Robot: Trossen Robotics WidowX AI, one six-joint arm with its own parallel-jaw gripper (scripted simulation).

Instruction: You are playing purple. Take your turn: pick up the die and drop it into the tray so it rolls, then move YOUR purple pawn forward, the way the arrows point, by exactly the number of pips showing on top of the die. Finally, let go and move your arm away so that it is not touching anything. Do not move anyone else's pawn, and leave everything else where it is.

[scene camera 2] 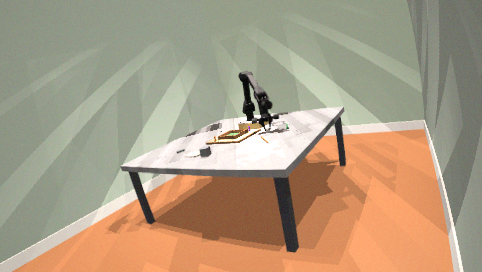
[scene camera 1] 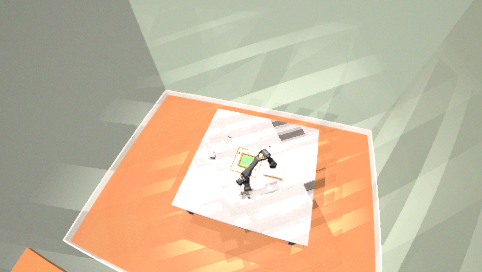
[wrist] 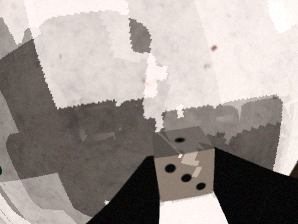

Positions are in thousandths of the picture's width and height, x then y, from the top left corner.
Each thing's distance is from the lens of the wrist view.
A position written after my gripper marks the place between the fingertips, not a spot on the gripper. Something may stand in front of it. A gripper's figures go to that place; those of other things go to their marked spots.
my gripper (wrist: 606, 712): 10 cm
pale die (wrist: 619, 717): 8 cm
